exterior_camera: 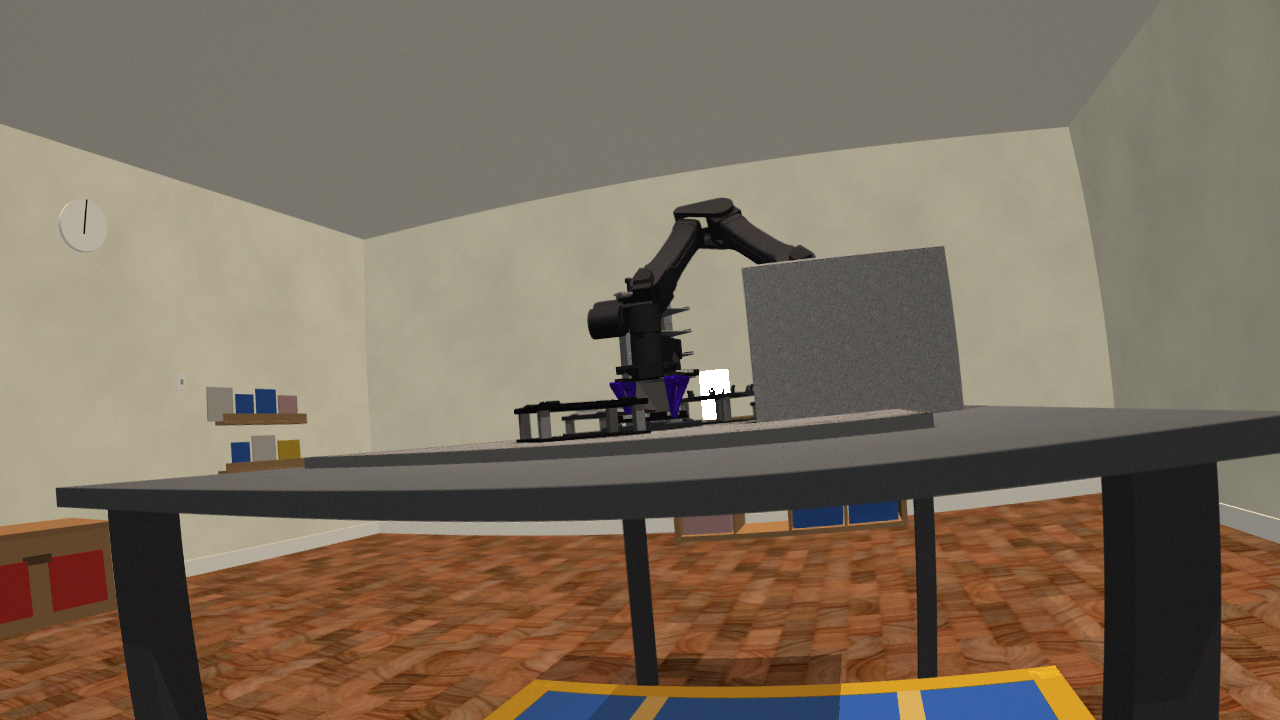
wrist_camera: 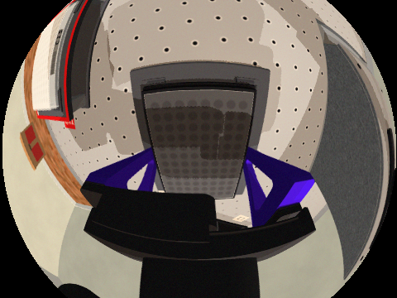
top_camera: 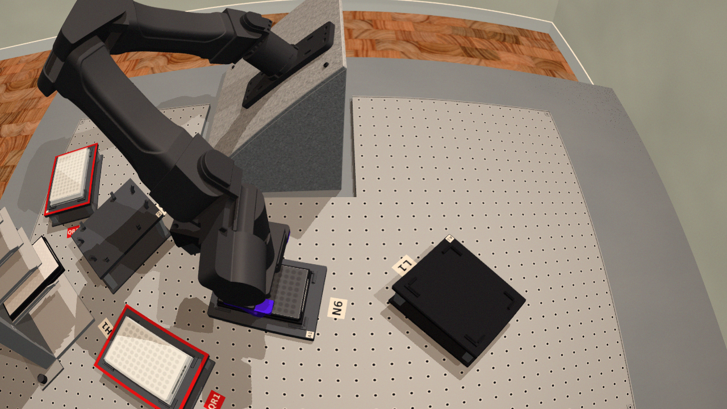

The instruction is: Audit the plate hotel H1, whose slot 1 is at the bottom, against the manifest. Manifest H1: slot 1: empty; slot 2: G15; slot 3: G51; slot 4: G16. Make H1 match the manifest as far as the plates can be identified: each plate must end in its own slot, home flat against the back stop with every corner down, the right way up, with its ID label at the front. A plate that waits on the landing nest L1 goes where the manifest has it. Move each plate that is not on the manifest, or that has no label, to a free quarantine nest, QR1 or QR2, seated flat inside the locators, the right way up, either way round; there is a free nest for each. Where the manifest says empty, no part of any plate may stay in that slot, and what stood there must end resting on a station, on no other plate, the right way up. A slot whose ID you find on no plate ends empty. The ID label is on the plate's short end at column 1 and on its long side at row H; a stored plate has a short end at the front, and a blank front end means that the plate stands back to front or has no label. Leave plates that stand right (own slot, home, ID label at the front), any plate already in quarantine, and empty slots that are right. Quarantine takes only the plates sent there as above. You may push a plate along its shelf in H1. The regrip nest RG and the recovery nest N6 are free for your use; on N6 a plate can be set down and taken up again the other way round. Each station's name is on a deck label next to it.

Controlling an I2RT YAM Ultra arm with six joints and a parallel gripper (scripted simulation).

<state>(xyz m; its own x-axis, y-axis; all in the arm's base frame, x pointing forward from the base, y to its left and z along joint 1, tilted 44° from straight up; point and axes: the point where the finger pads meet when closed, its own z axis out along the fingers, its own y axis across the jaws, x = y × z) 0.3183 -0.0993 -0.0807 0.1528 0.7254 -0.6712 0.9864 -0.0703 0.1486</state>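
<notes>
The recovery nest N6 lies 2 cm below my hand. From my hand the other things lie so: QR1 label: 19 cm ahead, 7 cm to the right, 3 cm below; quarantine nest QR1: 15 cm ahead, 17 cm to the right, 1 cm above; N6 deck label: 1 cm ahead, 11 cm to the left, 3 cm below.
</notes>
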